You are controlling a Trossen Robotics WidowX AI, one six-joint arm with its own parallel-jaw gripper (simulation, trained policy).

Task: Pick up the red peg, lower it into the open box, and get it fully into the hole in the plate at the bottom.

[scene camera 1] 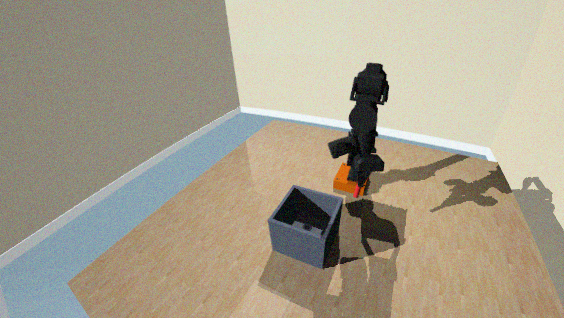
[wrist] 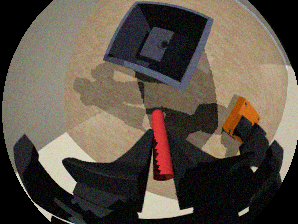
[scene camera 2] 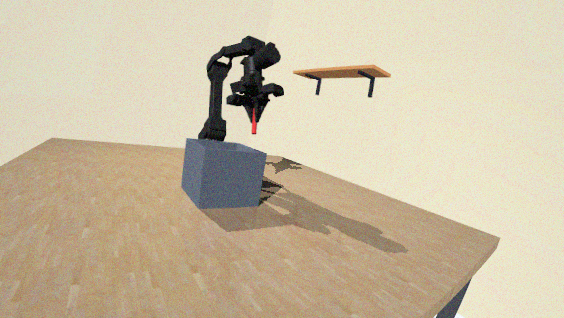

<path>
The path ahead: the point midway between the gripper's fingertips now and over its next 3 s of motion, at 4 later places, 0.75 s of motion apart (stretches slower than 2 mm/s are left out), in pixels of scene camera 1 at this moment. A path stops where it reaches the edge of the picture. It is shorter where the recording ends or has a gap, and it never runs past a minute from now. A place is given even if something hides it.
The gripper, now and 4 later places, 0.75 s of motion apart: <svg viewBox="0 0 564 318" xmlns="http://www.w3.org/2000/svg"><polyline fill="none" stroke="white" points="359,185 331,188 312,202 309,221 307,223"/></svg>
</path>
